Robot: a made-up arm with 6 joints. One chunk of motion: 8 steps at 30 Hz.
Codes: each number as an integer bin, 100 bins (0 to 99) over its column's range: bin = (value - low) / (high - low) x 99, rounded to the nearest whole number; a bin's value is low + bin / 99 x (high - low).
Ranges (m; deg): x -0.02..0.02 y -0.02..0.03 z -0.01..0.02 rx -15..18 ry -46..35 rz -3..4
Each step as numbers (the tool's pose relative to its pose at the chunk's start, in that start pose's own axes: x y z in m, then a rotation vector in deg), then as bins.
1 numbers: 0.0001 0.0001 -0.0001 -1.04 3.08 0.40
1 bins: 50 40 33 42 60 48
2 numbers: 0.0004 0.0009 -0.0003 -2.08 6.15 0.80
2 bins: 50 41 32 39 64 54
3 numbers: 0.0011 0.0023 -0.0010 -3.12 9.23 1.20
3 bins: 52 44 30 36 68 59
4 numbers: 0.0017 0.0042 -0.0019 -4.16 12.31 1.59
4 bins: 54 48 27 33 71 65
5 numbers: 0.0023 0.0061 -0.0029 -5.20 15.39 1.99
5 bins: 55 52 23 29 75 71
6 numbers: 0.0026 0.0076 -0.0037 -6.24 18.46 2.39
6 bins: 56 55 21 26 79 76
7 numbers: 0.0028 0.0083 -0.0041 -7.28 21.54 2.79
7 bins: 56 56 19 23 83 82
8 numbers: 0.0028 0.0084 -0.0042 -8.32 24.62 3.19
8 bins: 56 56 19 20 86 88
